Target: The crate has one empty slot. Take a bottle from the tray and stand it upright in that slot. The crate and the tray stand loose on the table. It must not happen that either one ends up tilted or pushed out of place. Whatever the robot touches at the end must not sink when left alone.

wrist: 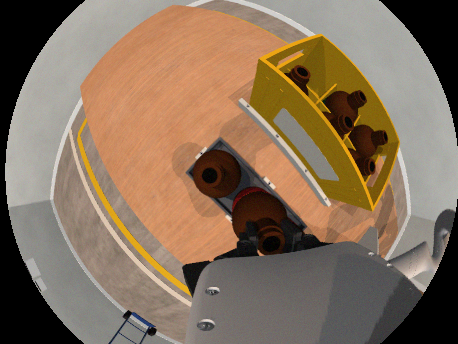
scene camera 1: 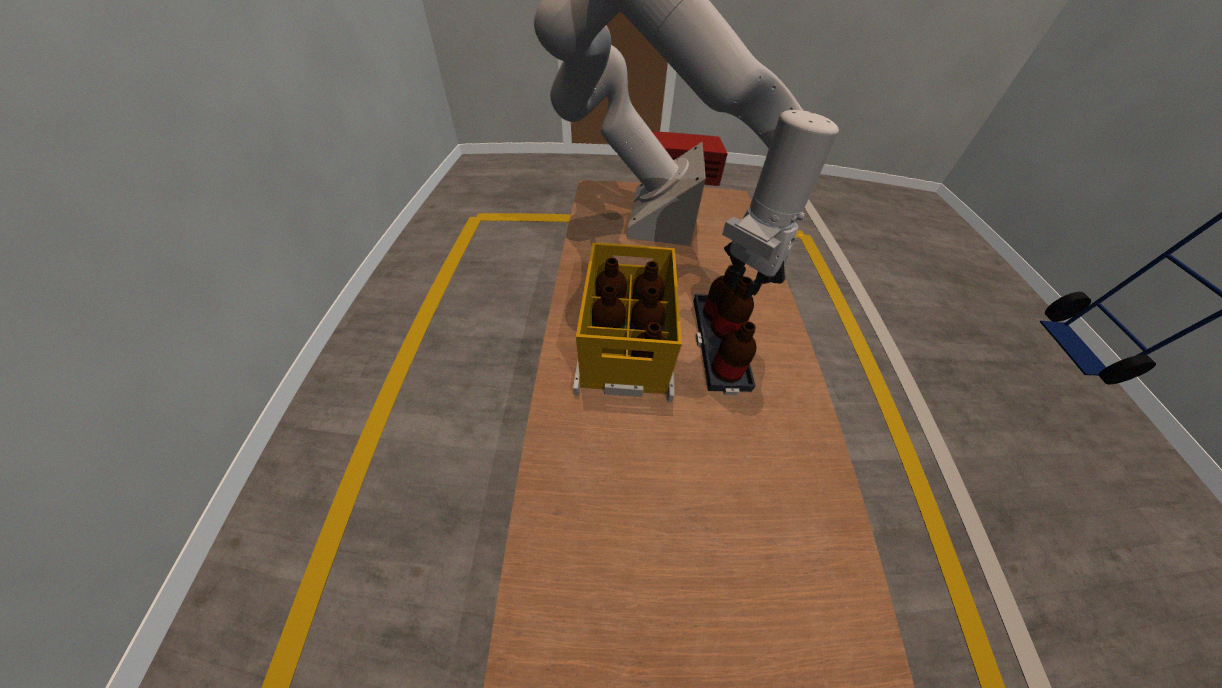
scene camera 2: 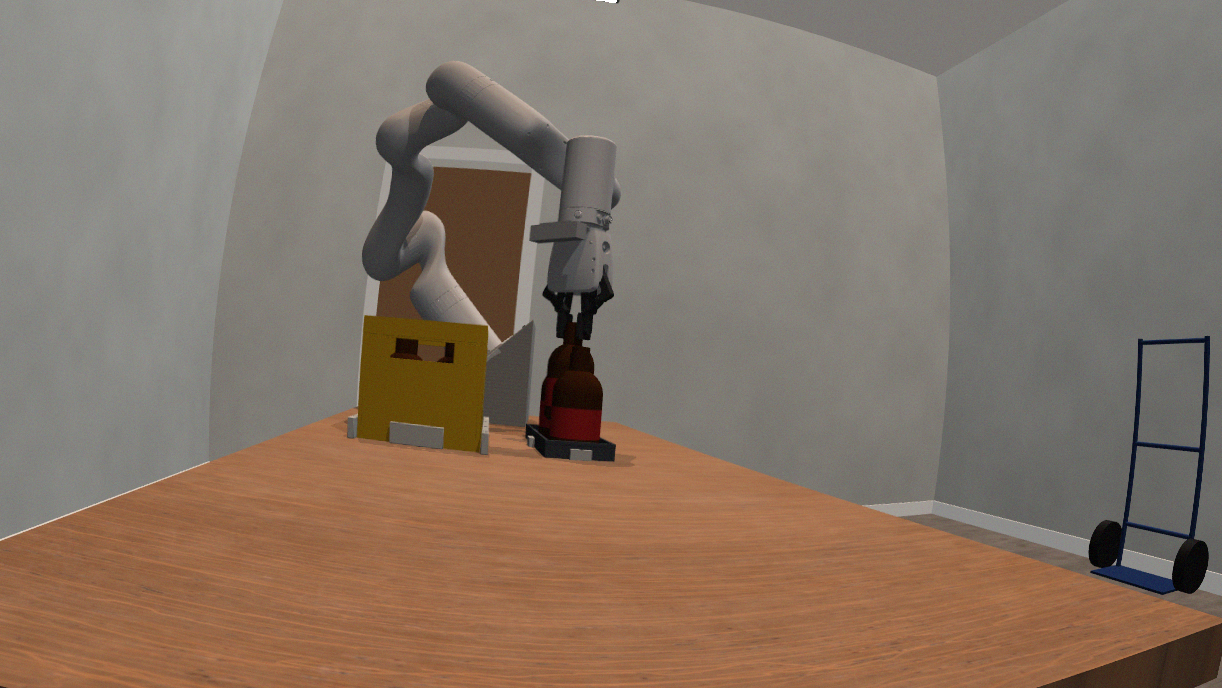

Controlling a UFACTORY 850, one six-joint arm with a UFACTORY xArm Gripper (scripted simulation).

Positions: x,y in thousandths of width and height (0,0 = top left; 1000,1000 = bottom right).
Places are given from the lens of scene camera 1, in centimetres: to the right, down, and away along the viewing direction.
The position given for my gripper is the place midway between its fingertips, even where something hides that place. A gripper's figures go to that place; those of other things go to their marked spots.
my gripper (scene camera 1: 608,422): 27, -11, 69
yellow crate (scene camera 1: 495,515): -2, 2, 79
